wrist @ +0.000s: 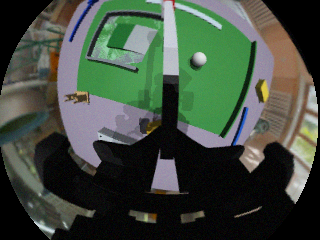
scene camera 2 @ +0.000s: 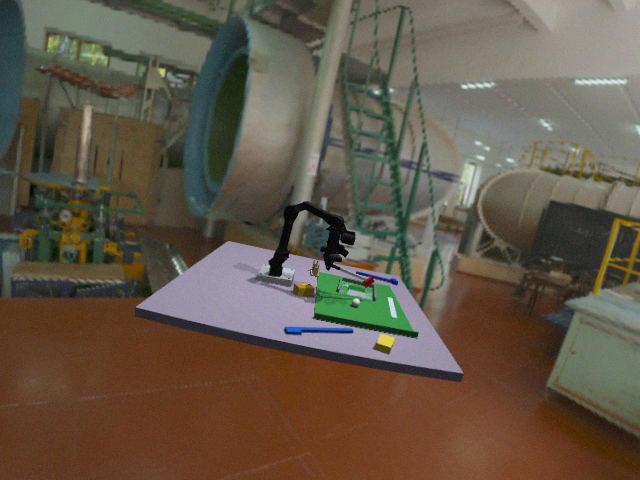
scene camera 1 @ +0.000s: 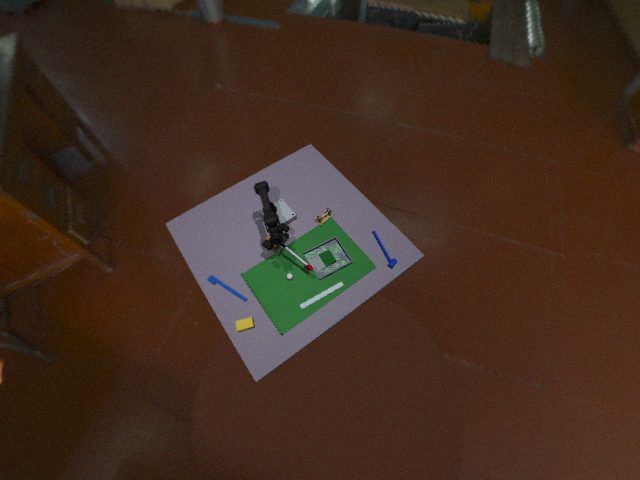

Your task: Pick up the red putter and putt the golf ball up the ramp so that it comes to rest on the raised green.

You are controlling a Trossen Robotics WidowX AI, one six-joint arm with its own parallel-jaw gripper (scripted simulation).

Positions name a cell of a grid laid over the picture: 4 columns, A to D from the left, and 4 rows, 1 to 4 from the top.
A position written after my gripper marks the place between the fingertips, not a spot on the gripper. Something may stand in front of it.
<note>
My gripper (wrist: C3) holds a red putter. Further things: a green mat (scene camera 1: B3).
The green mat is seen too in the wrist view (wrist: C2) and in scene camera 2 (scene camera 2: C3).
</note>
